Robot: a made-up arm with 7 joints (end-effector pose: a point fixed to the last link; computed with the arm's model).
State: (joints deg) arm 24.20 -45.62 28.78 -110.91 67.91 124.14 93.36
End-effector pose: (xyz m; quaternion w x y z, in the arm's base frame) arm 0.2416 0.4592 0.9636 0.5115 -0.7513 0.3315 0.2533
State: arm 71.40 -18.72 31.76 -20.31 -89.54 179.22 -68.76
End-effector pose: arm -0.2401 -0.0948 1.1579 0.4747 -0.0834 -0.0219 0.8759
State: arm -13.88 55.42 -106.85 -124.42 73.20 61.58 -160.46
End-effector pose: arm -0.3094 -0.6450 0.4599 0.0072 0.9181 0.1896 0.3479
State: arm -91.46 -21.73 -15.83 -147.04 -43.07 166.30 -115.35
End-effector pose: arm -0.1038 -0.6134 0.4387 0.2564 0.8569 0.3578 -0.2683
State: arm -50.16 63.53 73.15 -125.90 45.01 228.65 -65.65
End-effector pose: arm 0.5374 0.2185 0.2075 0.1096 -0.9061 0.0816 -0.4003
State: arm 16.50 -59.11 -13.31 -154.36 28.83 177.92 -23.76
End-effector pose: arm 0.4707 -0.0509 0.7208 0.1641 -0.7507 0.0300 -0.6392
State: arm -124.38 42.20 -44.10 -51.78 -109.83 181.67 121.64
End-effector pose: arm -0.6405 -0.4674 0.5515 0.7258 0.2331 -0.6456 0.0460
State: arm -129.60 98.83 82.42 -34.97 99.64 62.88 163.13
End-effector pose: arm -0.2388 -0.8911 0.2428 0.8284 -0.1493 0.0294 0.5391
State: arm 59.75 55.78 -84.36 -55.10 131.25 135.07 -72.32
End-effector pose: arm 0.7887 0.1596 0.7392 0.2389 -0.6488 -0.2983 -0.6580
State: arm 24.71 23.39 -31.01 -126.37 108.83 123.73 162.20
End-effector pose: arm 0.6119 -0.1726 0.0628 0.0425 0.5077 0.6912 0.5125
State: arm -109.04 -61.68 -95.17 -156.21 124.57 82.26 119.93
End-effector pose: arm -0.5657 -0.1151 0.1765 0.9384 -0.0027 -0.2785 -0.2044
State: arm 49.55 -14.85 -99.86 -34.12 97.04 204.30 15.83
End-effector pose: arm -0.0034 -0.4366 1.0200 0.4387 0.2620 0.3796 -0.7713
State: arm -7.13 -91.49 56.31 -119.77 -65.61 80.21 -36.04
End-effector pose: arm 0.0831 0.6100 0.8034 0.8684 0.4692 0.0024 0.1601
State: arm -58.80 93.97 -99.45 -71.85 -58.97 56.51 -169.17
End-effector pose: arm -0.3172 -0.8054 0.5059 0.8125 -0.3086 0.2550 0.4238
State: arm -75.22 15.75 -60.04 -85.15 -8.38 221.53 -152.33
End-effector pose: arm -0.3675 -0.5251 0.7449 0.4641 0.3955 0.2382 -0.7559
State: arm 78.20 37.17 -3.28 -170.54 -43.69 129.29 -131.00
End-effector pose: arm -0.0150 0.0721 -0.1797 0.1988 0.5100 -0.6173 0.5651
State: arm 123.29 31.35 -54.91 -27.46 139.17 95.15 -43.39
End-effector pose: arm -0.1147 0.6545 1.0328 0.7877 0.0132 -0.6019 0.1310
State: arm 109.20 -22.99 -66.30 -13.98 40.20 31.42 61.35
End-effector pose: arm 0.2222 -0.1312 1.2037 0.3827 -0.9101 -0.1514 0.0494
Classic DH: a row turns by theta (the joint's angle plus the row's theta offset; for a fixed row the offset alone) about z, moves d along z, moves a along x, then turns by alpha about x. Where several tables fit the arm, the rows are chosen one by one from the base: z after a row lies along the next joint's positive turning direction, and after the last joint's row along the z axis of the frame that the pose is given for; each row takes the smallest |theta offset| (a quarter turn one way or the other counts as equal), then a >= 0, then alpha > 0; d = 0 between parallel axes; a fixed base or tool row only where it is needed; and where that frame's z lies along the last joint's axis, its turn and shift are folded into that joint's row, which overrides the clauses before.
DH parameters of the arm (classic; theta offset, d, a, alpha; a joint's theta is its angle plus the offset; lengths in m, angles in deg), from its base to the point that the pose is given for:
joint 1: 0 0.3708 0 -90
joint 2: 0 0 0 90
joint 3: 0 0.2227 0.1024 90
joint 4: 0 0 -0.1219 -90
joint 5: 0 0.5673 0 90
joint 6: 0 0 0.1178 90
joint 7: 0 0 0 0

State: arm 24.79 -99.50 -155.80 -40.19 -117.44 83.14 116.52
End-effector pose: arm -0.6081 -0.4696 -0.1721 0.5694 -0.2098 -0.6775 -0.4156
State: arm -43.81 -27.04 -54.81 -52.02 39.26 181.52 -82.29
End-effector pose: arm -0.3922 -0.1544 1.1093 0.8566 0.1781 -0.2978 0.3820
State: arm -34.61 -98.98 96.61 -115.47 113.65 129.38 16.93
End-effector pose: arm 0.4037 0.6196 0.3507 0.2199 -0.9403 -0.0618 -0.2522
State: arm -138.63 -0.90 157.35 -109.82 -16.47 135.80 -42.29
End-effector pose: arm 0.7353 0.2756 0.5527 0.1641 0.7917 0.5583 0.1856
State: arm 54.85 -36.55 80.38 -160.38 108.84 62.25 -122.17
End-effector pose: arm -0.2412 0.4593 0.0944 0.5783 0.0930 -0.7190 0.3742
